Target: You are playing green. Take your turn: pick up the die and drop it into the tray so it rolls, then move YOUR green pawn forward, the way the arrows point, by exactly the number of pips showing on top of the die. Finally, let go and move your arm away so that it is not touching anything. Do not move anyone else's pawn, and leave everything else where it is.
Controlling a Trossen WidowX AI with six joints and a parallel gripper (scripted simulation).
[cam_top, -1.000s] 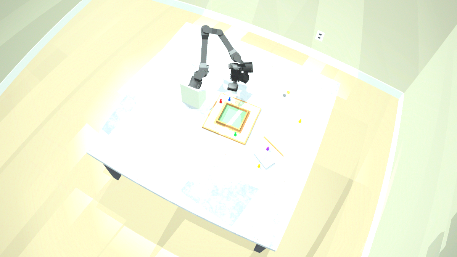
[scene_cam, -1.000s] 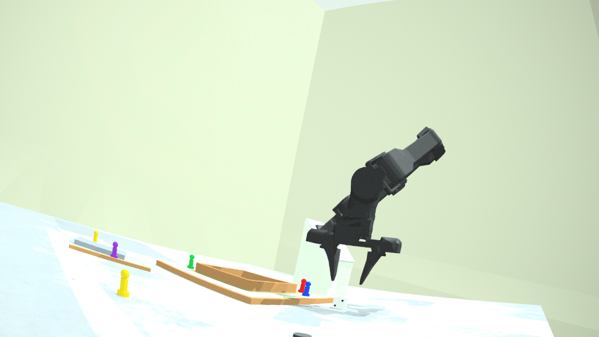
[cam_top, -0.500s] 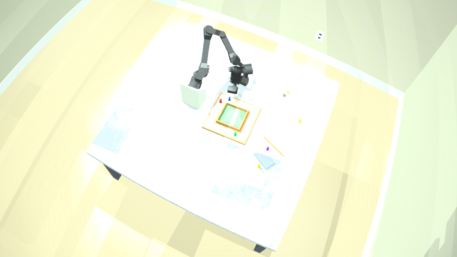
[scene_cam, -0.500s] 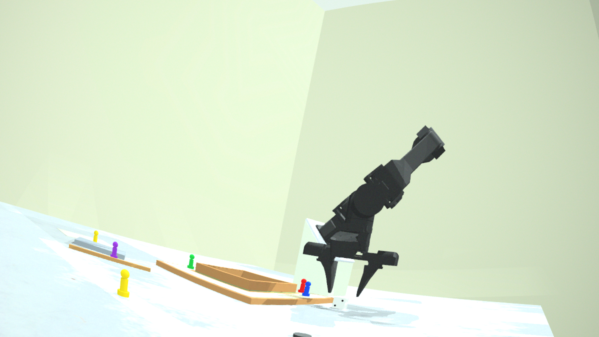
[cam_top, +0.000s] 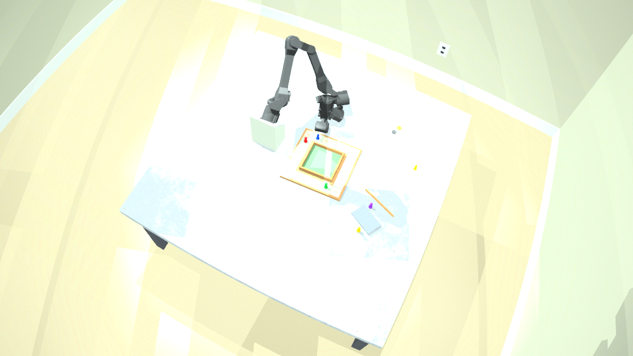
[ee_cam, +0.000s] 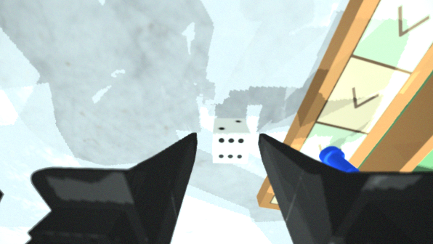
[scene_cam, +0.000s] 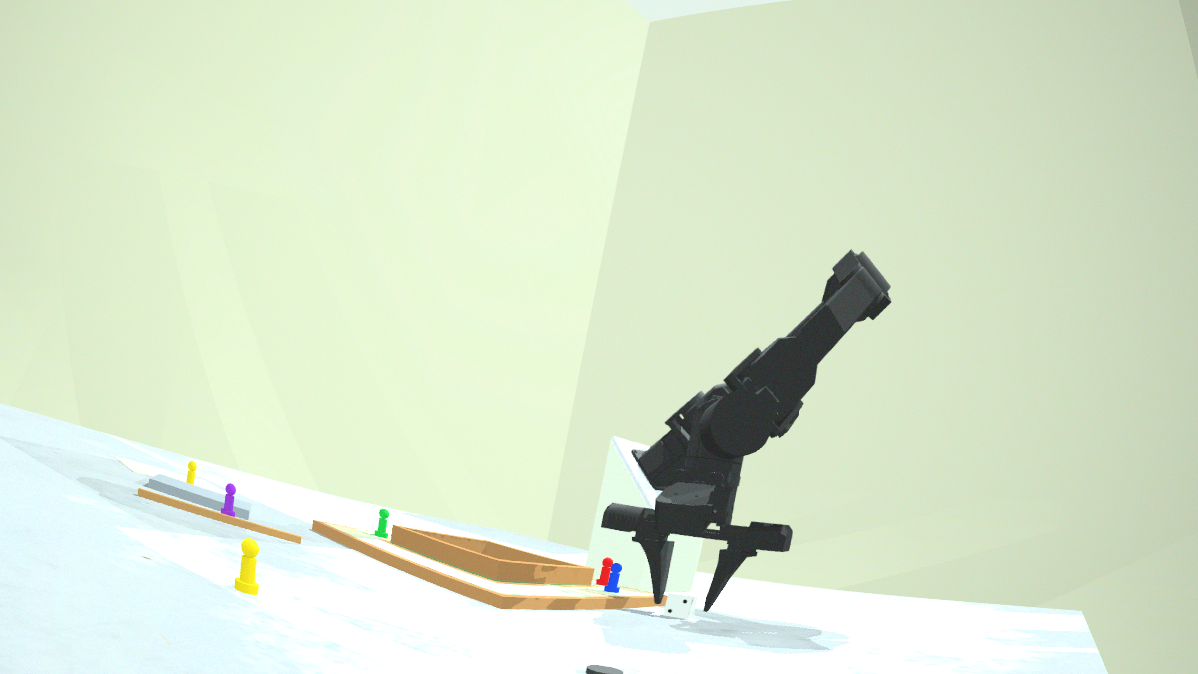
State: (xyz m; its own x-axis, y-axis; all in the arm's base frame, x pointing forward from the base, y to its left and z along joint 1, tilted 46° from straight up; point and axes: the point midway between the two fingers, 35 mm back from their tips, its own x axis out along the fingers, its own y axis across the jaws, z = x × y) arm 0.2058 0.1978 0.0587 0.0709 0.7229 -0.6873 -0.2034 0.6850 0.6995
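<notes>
Now: gripper tip 14 cm short of the green pawn, 30 cm to the left of it and 2 cm below it. The rest, counted from my gripper tip: blue pawn 8 cm to the right, 2 cm above; red pawn 4 cm behind, 12 cm to the right, 2 cm above; white die right at my gripper tip.
</notes>
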